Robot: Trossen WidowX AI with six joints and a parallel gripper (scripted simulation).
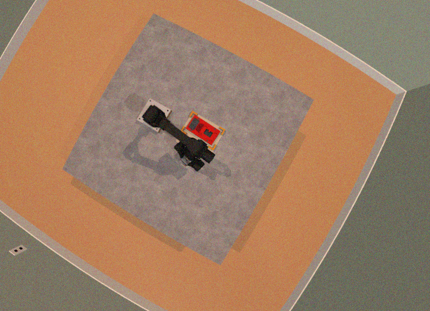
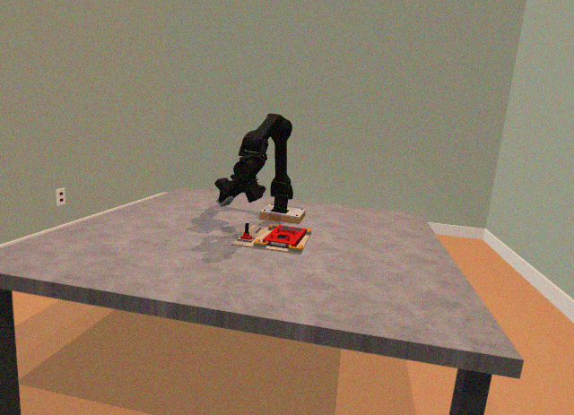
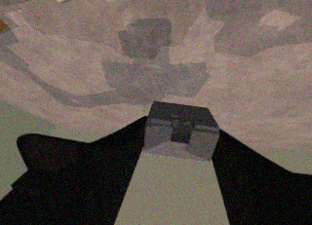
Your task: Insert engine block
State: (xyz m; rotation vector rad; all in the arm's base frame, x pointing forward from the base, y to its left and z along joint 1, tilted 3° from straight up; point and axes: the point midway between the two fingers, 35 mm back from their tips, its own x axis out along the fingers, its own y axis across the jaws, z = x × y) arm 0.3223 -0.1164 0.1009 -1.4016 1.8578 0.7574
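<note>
My gripper tip is now 10 cm to the right of the black upright peg, 8 cm above it and 5 cm short of it. The rest, counted from my gripper tip: grey engine block (1 cm to the left, 1 cm above).
</note>
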